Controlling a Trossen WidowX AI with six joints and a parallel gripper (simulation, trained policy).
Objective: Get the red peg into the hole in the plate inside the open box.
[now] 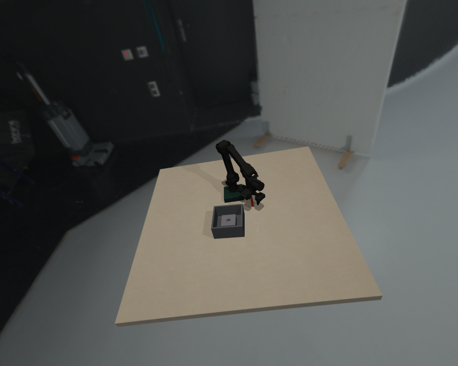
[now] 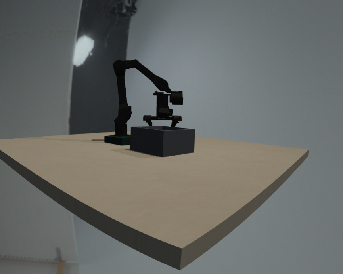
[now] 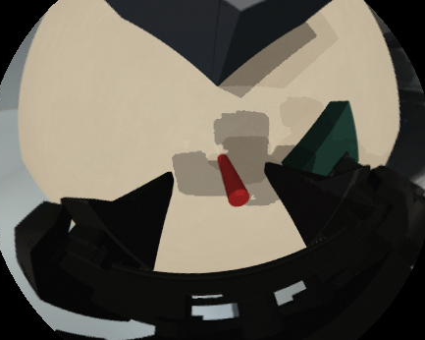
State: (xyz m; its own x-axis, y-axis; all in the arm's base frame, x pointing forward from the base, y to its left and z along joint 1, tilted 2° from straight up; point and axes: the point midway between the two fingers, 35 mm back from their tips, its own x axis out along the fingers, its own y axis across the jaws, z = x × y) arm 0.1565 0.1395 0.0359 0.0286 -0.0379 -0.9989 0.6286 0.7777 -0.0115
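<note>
Now: the red peg 1 cm behind my gripper tip. Also, from my gripper tip: light grey plate: 16 cm ahead, 15 cm to the right; then dark grey box: 16 cm ahead, 15 cm to the right, 2 cm below.
</note>
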